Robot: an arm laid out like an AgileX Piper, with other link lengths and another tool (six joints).
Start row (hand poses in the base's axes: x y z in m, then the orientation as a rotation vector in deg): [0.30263 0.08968 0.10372 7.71 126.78 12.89]
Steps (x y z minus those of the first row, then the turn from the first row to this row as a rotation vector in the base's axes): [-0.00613 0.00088 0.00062 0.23 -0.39 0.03]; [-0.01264 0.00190 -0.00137 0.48 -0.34 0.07]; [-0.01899 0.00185 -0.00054 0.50 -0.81 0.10]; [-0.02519 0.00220 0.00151 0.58 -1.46 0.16]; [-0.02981 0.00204 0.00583 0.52 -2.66 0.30]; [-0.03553 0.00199 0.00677 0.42 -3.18 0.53]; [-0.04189 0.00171 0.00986 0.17 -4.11 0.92]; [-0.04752 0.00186 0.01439 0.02 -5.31 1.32]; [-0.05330 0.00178 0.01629 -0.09 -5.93 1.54]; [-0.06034 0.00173 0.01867 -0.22 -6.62 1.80]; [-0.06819 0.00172 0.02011 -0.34 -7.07 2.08]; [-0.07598 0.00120 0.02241 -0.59 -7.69 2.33]
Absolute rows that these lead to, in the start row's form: [0.29650 0.09056 0.10434 7.75 126.38 13.17]; [0.28999 0.09158 0.10235 7.85 126.41 13.47]; [0.28364 0.09153 0.10318 7.76 125.94 13.52]; [0.27744 0.09188 0.10523 7.65 125.30 13.65]; [0.27282 0.09172 0.10955 7.30 124.12 13.68]; [0.26710 0.09167 0.11049 6.92 123.64 13.71]; [0.26074 0.09139 0.11358 6.23 122.78 13.66]; [0.25511 0.09154 0.11811 5.56 121.64 13.73]; [0.24933 0.09146 0.12001 5.18 121.05 13.74]; [0.24229 0.09141 0.12239 4.74 120.40 13.75]; [0.23444 0.09140 0.12383 4.31 119.99 13.77]; [0.22665 0.09088 0.12613 3.83 119.41 13.65]
